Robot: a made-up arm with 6 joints.
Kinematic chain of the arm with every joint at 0, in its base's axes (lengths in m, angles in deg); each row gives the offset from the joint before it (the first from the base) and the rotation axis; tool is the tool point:
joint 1: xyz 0 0 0.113 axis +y
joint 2: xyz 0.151 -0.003 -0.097 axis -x
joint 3: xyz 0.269 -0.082 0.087 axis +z
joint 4: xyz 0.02 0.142 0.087 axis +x
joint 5: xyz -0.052 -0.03 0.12 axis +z
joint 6: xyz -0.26 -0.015 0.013 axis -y
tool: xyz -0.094 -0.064 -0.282
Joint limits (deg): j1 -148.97..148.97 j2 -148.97..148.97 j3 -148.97..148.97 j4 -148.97..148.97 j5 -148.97..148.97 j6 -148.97..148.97
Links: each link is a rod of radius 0.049 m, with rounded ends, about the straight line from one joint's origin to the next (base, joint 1, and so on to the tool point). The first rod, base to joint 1, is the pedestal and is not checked.
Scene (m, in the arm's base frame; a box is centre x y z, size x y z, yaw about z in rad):
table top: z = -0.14
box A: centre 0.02 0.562 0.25 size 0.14 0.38 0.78 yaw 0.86
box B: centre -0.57 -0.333 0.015 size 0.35 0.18 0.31 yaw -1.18
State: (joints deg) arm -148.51 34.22 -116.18 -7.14 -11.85 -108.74
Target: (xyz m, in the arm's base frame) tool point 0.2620 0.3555 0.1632
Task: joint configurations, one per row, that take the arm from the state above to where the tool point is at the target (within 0.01 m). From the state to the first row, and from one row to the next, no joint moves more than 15 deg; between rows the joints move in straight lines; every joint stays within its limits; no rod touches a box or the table.
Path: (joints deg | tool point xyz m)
1: -143.05 43.90 -118.58 3.19 1.09 -97.18 | -0.5140 0.5854 0.5854
2: -137.60 53.59 -120.99 13.52 14.03 -85.63 | -0.2433 0.5236 0.7089
3: -132.14 63.27 -123.39 23.85 26.97 -74.07 | -0.0068 0.3517 0.7687
4: -126.68 72.96 -125.80 34.18 39.91 -62.51 | 0.1326 0.1118 0.7532
5: -121.23 82.64 -128.20 44.51 52.85 -50.95 | 0.1379 -0.1246 0.6806
6: -115.77 92.32 -130.61 54.84 65.78 -39.40 | 0.0190 -0.2814 0.5916
7: -110.74 85.88 -115.91 47.41 55.50 -53.19 | 0.2394 -0.1665 0.5501
8: -105.70 79.43 -101.21 39.99 45.22 -66.97 | 0.3664 0.0084 0.4246
9: -100.66 72.98 -86.51 32.56 34.94 -80.76 | 0.3671 0.1963 0.2753
10: -95.63 66.53 -71.81 25.13 24.66 -94.55 | 0.2619 0.3555 0.1632

